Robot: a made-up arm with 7 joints.
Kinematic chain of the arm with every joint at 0, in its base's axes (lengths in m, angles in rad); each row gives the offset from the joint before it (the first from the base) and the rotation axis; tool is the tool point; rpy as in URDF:
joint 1: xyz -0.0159 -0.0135 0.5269 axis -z
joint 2: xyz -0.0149 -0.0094 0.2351 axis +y
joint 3: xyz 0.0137 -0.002 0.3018 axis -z
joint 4: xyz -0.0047 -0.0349 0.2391 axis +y
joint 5: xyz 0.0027 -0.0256 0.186 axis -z
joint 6: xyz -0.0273 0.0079 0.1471 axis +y
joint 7: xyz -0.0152 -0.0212 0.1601 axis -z
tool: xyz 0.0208 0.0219 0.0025 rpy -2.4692 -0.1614 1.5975
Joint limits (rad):
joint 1: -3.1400..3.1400
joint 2: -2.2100..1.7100
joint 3: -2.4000..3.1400
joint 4: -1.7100..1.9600
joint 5: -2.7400..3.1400
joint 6: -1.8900..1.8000
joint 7: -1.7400..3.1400
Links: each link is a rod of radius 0.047 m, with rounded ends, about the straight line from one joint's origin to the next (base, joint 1, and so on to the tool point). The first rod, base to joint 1, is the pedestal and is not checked.
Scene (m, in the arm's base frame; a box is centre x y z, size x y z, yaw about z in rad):
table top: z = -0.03
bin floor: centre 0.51 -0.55 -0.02 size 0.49 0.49 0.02 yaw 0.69
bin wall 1: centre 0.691 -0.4 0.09 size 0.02 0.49 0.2 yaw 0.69
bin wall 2: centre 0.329 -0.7 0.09 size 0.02 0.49 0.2 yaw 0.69
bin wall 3: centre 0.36 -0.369 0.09 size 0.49 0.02 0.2 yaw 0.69
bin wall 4: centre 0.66 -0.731 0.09 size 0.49 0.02 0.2 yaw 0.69
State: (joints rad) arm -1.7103 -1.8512 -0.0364 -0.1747 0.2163 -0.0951 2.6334
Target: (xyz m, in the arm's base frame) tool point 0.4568 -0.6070 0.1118
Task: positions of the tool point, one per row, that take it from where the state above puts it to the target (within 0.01 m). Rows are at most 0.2 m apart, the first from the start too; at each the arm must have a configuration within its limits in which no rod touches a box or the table.
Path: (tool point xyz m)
1: 0.3144 -0.8576 0.3337
2: 0.3972 -0.7443 0.3415
3: 0.4568 -0.6070 0.3695
4: 0.4650 -0.6218 0.2359
5: 0.4568 -0.6070 0.1118

